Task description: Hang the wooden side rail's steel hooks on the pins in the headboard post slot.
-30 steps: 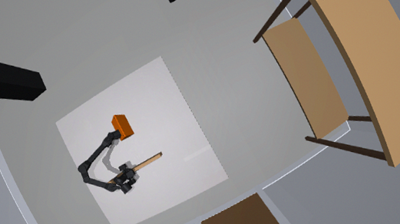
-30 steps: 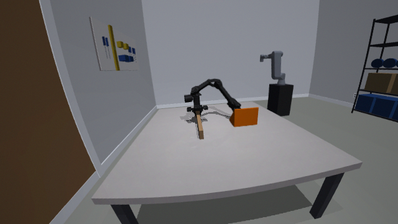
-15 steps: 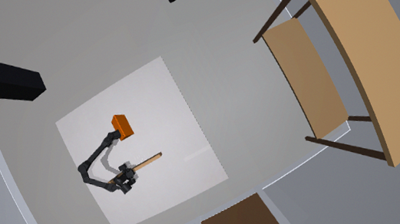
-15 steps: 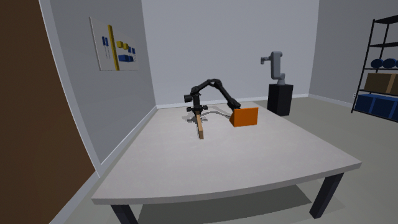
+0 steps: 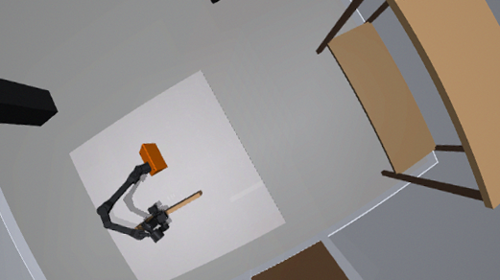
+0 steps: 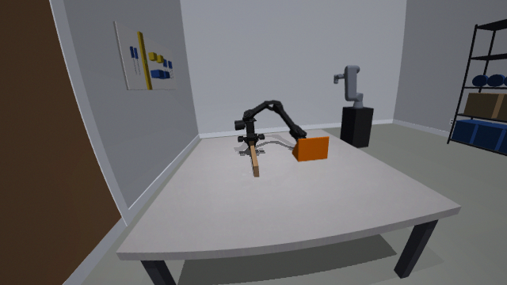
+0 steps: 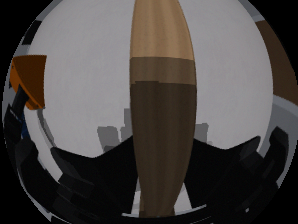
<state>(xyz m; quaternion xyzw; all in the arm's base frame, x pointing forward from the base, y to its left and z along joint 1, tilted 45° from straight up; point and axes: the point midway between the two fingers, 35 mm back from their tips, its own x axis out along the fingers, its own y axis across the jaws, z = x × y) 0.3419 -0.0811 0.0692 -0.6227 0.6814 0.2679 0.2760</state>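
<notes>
The headboard post lies 130 mm to the right of my gripper tip, 40 mm above it and 10 mm behind it.
</notes>
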